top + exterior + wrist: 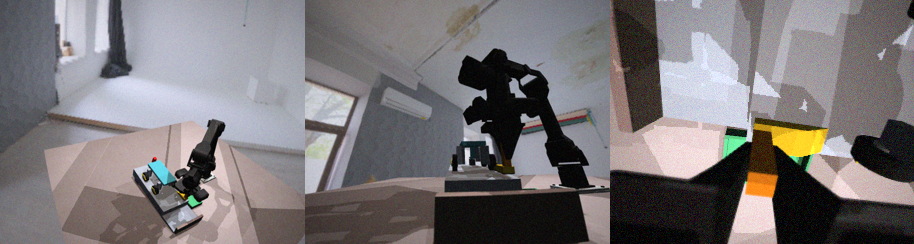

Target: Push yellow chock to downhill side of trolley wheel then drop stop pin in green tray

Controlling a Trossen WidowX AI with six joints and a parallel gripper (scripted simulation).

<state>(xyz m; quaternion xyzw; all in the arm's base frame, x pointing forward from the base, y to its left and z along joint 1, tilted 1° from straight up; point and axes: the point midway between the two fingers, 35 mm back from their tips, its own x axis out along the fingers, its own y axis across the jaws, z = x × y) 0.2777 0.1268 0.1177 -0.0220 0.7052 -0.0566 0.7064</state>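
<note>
Now: the red-headed stop pin 30 mm ahead of my gripper tip, 250 mm to the right of it and 40 mm above it. Also, from my gripper tip: brown lip: 60 mm ahead, 110 mm to the left, 60 mm below; then trolley: 50 mm ahead, 150 mm to the right, 20 mm above; then yellow chock: 20 mm to the right, 10 mm below.
</note>
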